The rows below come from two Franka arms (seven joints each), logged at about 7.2 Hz.
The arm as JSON. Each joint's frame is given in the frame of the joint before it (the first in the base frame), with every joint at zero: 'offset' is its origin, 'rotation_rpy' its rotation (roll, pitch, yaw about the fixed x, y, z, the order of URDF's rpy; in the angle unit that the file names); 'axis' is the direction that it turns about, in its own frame. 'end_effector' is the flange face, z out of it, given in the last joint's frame.
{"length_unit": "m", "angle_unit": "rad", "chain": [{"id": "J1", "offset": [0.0, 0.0, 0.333], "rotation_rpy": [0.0, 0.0, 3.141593], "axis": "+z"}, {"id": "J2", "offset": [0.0, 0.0, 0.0], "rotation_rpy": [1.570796, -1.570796, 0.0], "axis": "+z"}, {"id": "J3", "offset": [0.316, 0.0, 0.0], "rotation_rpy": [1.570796, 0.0, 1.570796], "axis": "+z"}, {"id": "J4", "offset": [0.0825, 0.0, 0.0], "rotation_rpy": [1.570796, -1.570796, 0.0], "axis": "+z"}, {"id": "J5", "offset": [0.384, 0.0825, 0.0], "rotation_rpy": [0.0, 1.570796, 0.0], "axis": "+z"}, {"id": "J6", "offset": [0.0, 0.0, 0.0], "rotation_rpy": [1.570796, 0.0, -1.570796], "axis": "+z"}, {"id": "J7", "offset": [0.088, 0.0, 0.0], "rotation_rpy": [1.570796, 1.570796, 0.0], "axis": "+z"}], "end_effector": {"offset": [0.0, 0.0, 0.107], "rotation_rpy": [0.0, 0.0, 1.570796]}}
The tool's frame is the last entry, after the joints.
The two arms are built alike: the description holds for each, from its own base.
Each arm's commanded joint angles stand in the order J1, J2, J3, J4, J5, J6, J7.
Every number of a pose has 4 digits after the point.
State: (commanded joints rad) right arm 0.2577 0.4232 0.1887 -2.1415 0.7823 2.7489 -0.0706; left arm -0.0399 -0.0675 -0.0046 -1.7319 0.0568 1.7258 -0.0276
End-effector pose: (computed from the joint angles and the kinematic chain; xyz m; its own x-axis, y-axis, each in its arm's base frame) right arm 0.5359 0.2243 0.2169 0.9762 -0.2158 0.0226 -0.1839 -0.8783 -0.4414; left arm 0.5451 -0.0191 0.5988 0.9977 -0.0256 0.0627 -0.0222 -0.9982 -0.0551
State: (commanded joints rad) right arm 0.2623 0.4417 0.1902 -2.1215 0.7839 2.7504 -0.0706; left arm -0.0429 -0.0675 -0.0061 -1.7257 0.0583 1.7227 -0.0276
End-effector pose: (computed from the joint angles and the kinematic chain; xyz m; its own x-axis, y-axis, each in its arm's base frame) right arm 0.5395 0.2294 0.2139 0.9767 -0.2135 0.0225 -0.1814 -0.8767 -0.4456; left arm 0.5451 -0.0214 0.6016 0.9974 -0.0302 0.0658 -0.0264 -0.9980 -0.0567
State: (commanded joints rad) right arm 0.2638 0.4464 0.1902 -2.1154 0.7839 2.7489 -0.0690; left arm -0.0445 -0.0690 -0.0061 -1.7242 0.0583 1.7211 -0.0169
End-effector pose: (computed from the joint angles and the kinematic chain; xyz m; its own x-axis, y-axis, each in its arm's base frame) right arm 0.5406 0.2310 0.2134 0.9768 -0.2133 0.0211 -0.1816 -0.8759 -0.4471; left arm 0.5445 -0.0223 0.6030 0.9969 -0.0423 0.0666 -0.0385 -0.9976 -0.0574
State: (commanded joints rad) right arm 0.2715 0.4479 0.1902 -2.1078 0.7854 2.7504 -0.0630; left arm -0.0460 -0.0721 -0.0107 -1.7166 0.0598 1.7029 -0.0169
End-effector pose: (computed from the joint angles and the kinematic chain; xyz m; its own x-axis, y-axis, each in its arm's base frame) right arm 0.5414 0.2359 0.2154 0.9766 -0.2136 0.0239 -0.1802 -0.8741 -0.4511; left arm 0.5421 -0.0253 0.6066 0.9971 -0.0476 0.0591 -0.0441 -0.9973 -0.0594
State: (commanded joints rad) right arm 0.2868 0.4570 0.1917 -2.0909 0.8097 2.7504 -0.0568; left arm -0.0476 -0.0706 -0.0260 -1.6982 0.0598 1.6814 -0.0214
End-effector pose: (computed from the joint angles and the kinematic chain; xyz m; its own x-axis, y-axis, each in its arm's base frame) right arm 0.5419 0.2461 0.2161 0.9745 -0.2240 0.0161 -0.1909 -0.8640 -0.4658; left arm 0.5406 -0.0346 0.6127 0.9968 -0.0587 0.0548 -0.0554 -0.9966 -0.0603
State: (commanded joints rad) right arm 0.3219 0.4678 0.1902 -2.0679 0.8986 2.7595 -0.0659; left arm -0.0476 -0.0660 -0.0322 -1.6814 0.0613 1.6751 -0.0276
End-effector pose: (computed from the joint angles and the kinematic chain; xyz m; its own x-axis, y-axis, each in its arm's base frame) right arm 0.5397 0.2633 0.2174 0.9654 -0.2606 -0.0013 -0.2259 -0.8343 -0.5029; left arm 0.5417 -0.0379 0.6177 0.9964 -0.0585 0.0611 -0.0547 -0.9966 -0.0617
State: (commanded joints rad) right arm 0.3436 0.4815 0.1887 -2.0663 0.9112 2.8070 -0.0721; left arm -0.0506 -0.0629 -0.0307 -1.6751 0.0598 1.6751 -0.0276
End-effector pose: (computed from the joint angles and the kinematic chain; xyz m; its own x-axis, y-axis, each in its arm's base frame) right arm 0.5373 0.2698 0.2130 0.9629 -0.2686 0.0274 -0.2199 -0.8390 -0.4978; left arm 0.5428 -0.0389 0.6190 0.9961 -0.0598 0.0643 -0.0560 -0.9966 -0.0599
